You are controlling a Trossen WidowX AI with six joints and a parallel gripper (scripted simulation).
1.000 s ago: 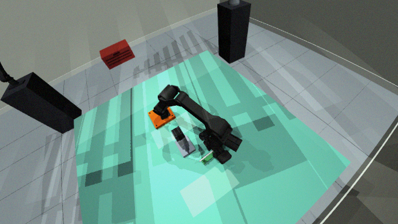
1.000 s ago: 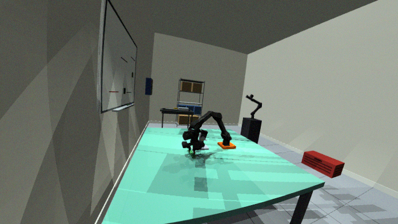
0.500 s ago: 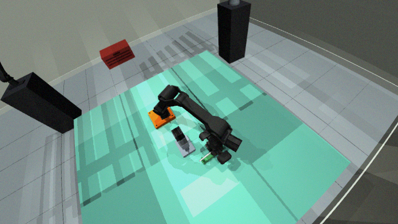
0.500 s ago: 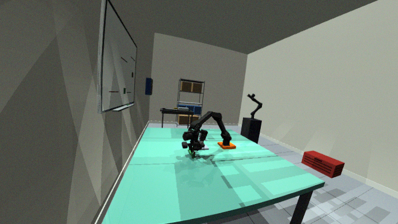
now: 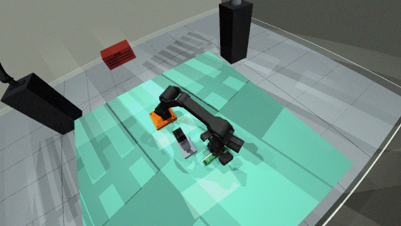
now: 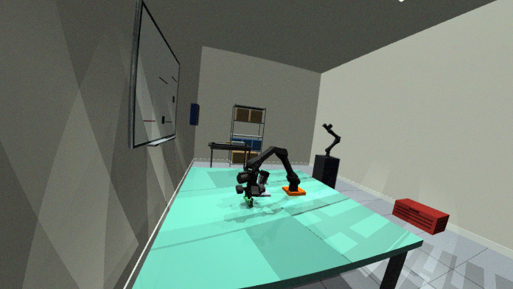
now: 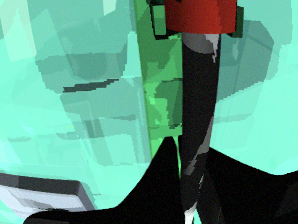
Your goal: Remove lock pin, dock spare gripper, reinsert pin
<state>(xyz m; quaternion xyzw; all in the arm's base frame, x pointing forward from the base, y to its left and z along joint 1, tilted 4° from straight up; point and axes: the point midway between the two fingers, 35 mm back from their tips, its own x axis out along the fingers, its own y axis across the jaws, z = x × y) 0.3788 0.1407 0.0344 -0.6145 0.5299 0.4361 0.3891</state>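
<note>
Right now my gripper tip is 10 mm below the green bracket strip. From my gripper tip the other things lie so: mount socket (110 mm behind, 100 mm to the right, 30 mm above); spare gripper (110 mm to the right, 110 mm behind, 110 mm above).
</note>
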